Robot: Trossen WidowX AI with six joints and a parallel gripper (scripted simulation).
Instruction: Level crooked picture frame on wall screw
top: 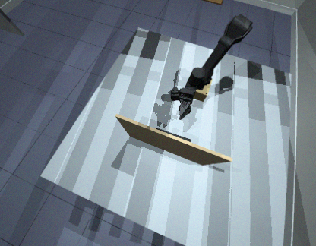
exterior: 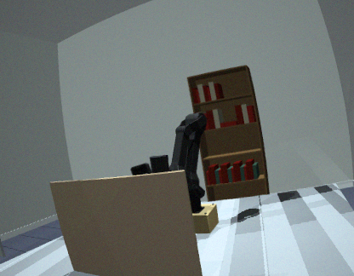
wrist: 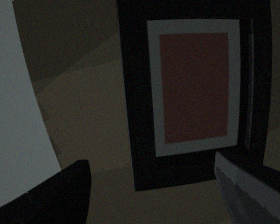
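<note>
Now: the picture frame 11 cm ahead of my gripper tip, 2 cm to the left of it and 5 cm below it. From my gripper tip the other things lie so: tan wall panel 12 cm ahead, 7 cm below.
</note>
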